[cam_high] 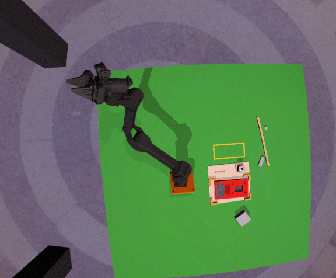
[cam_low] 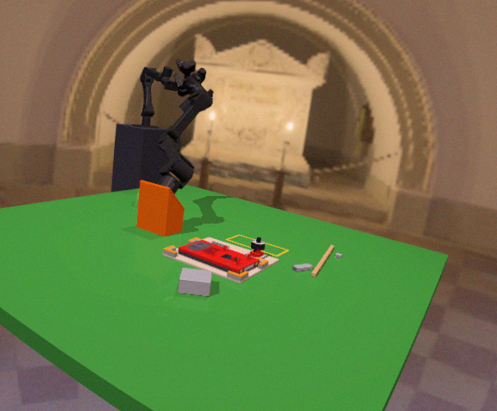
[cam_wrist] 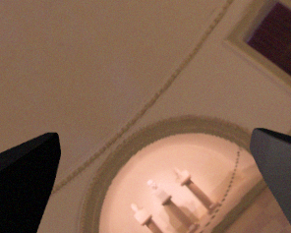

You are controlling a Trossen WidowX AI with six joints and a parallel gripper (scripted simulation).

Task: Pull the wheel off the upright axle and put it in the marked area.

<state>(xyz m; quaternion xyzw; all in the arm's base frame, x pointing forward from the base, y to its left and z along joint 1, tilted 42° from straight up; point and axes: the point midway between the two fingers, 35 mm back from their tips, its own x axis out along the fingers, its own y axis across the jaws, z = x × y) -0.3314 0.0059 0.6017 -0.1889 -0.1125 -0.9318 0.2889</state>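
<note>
Right now the wheel is 74 cm ahead of my gripper tip, 52 cm below it and 35 cm to the right of it. The rest, counted from my gripper tip: small grey cube: 91 cm ahead, 55 cm below, 12 cm to the right; then wooden stick: 89 cm ahead, 55 cm below, 20 cm to the right; then grey box: 77 cm ahead, 65 cm to the right, 54 cm below.
</note>
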